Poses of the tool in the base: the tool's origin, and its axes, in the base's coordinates. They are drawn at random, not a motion.
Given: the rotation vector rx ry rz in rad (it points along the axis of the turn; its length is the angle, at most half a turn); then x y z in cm.
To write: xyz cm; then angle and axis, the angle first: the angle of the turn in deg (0 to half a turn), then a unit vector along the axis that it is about. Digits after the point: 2 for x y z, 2 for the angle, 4 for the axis.
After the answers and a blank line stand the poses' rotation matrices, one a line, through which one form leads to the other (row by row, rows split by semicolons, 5 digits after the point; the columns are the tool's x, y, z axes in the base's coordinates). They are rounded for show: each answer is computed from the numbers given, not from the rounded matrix.
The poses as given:
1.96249 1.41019 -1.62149 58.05 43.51 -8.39
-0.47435 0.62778 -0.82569 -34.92 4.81 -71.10
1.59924 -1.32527 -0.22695 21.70 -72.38 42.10
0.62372 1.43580 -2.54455 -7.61 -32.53 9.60
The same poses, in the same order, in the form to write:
58.05 43.51 -8.39 166.74 0.6744 0.4846 -0.5572
-34.92 4.81 -71.10 65.35 -0.4159 0.5504 -0.7239
21.70 -72.38 42.10 119.71 0.7654 -0.6343 -0.1086
-7.61 -32.53 9.60 171.17 0.2088 0.4806 -0.8517

-0.07597 0.77261 -0.63032; 0.51705 -0.50999 -0.68744; -0.85258 -0.37813 -0.36073
0.51791 0.52452 0.67576; -0.79140 0.59368 0.14572; -0.32475 -0.61026 0.72258
0.38062 -0.63179 -0.67526; -0.82048 0.10611 -0.56175; 0.42656 0.76784 -0.47798
-0.90150 0.33019 -0.27978; 0.06878 -0.52894 -0.84587; -0.42729 -0.78179 0.45413

